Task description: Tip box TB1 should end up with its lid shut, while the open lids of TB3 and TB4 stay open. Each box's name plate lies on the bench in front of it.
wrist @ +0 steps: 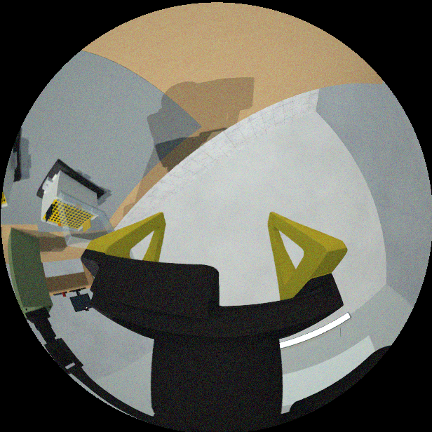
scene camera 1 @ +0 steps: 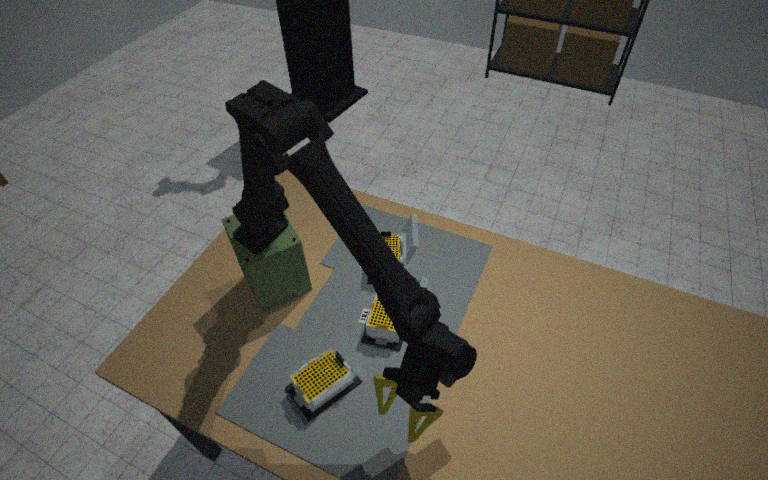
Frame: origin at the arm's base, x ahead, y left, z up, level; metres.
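Where they show: gripper, fingertip midpoint: (scene camera 1: 395,427); arm's base, link origin: (scene camera 1: 261,230).
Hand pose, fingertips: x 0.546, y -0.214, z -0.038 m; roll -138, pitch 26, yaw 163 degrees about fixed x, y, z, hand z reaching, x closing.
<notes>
Things, the pixels of their top centre, and the offset from my fingertips. Level surfaces: height alone.
- TB1, top centre: (scene camera 1: 387,306) dx -0.208, dy +0.281, dz -0.109 m
- TB4, top centre: (scene camera 1: 385,246) dx -0.326, dy +0.446, dz -0.109 m
- TB3, top centre: (scene camera 1: 319,372) dx -0.238, dy +0.042, dz -0.109 m
- grey mat, surface height: dz -0.183 m
- wooden bench, surface height: dz -0.186 m
TB1 (scene camera 1: 380,318), a white box with a yellow tip rack, is partly behind the arm; its name plate (scene camera 1: 364,315) lies to its left. A bit of its raised clear lid (scene camera 1: 423,281) shows past the arm. TB4 (scene camera 1: 394,244) is farther back, partly hidden, with its lid (scene camera 1: 414,230) upright. TB3 (scene camera 1: 320,376) (wrist: 69,214) is the front box, its plate unseen; in the wrist view its clear lid (wrist: 102,220) appears open. My gripper (scene camera 1: 398,426) (wrist: 216,217) is open and empty, above the bench, right of TB3 and front-right of TB1.
The boxes stand on a grey mat (scene camera 1: 254,390) (wrist: 90,100) on the wooden bench (scene camera 1: 594,362) (wrist: 215,40). The arm's green base (scene camera 1: 280,277) (wrist: 27,270) stands at the left. The forearm hangs over TB1 and TB4. A shelf rack (scene camera 1: 552,80) and a black column (scene camera 1: 317,50) stand beyond the bench.
</notes>
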